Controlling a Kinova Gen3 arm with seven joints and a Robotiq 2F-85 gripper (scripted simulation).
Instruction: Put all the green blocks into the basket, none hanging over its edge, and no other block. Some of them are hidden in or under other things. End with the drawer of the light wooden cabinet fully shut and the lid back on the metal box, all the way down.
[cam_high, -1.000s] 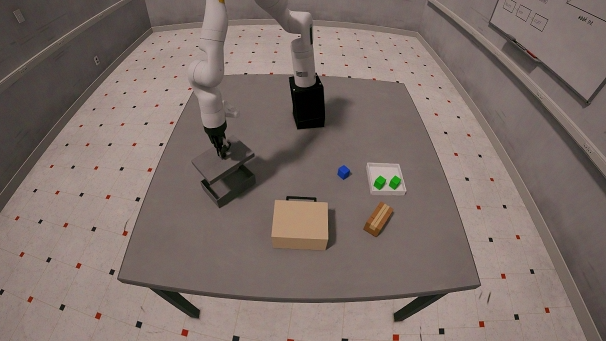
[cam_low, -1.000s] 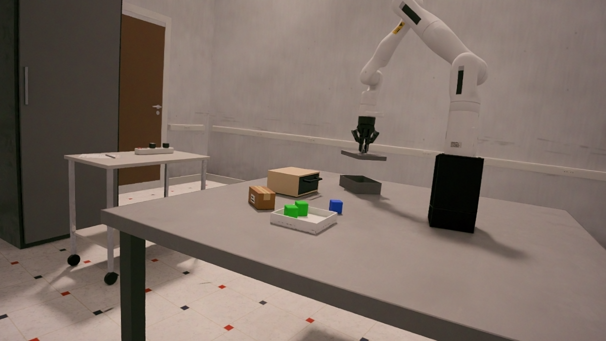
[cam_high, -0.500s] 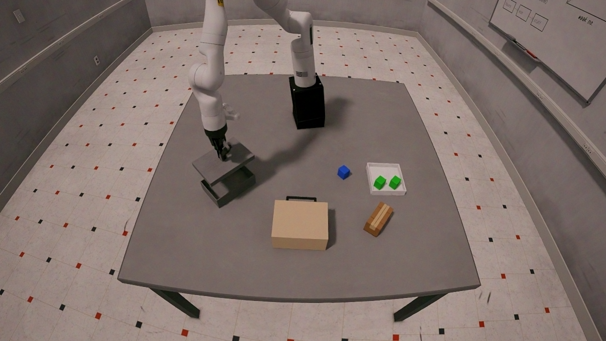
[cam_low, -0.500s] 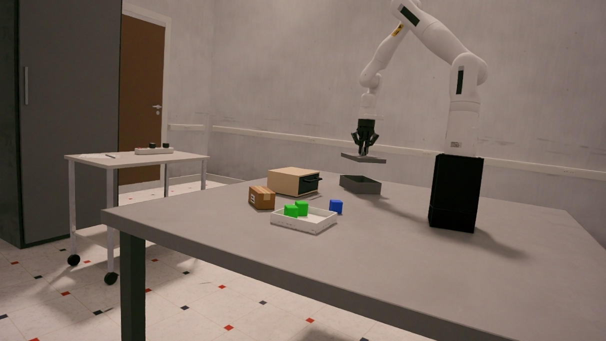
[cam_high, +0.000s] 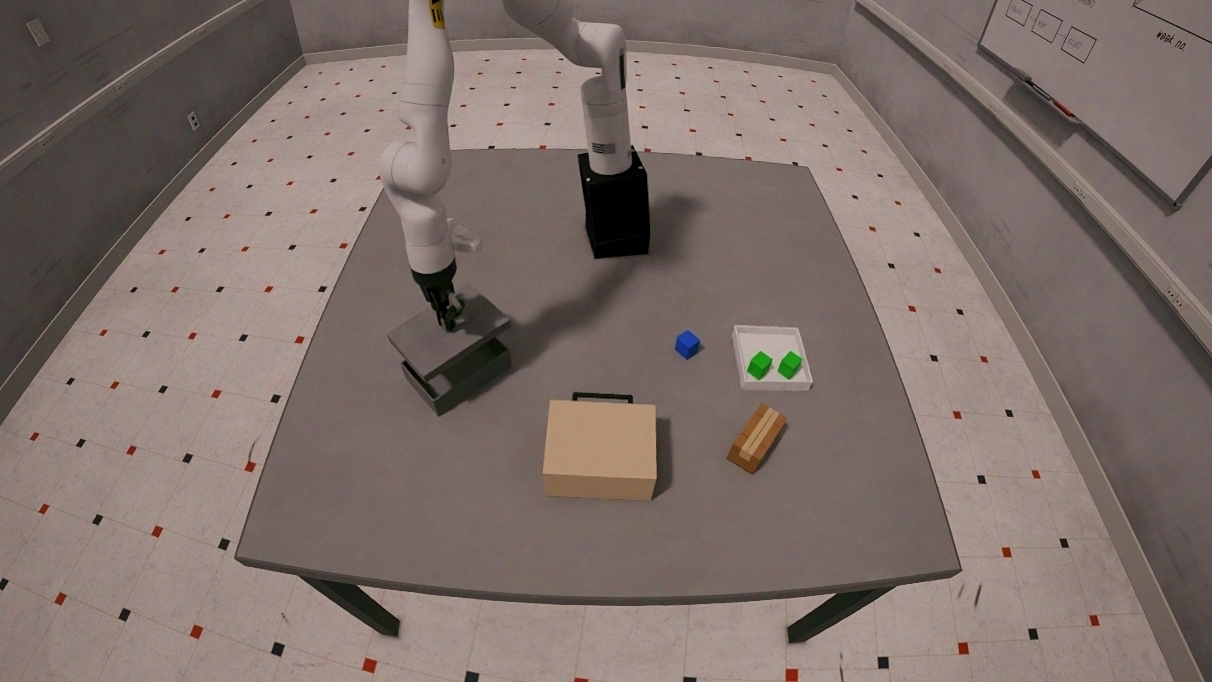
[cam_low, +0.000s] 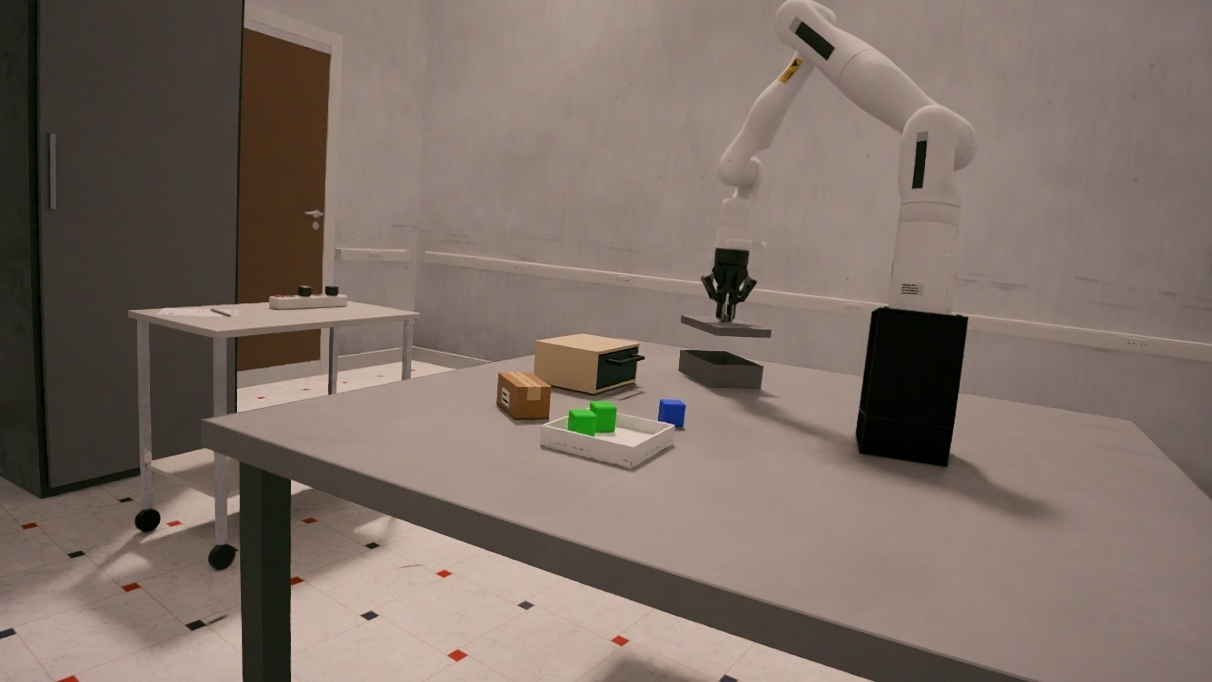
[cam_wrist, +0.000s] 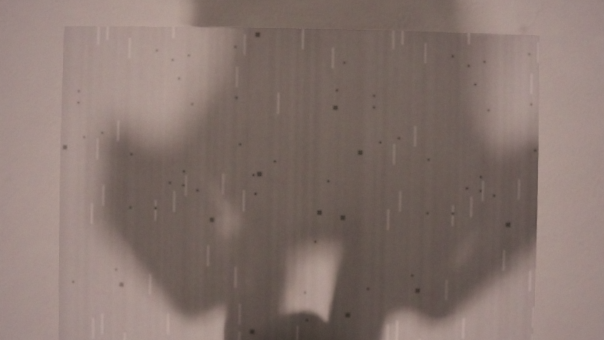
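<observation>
The metal box is 13 cm below my hand. Also, from my hand: light wooden cabinet: 31 cm to the left, 12 cm ahead, 11 cm below; then lid: 3 cm below; then drawer: 31 cm to the left, 11 cm below, 11 cm ahead.
</observation>
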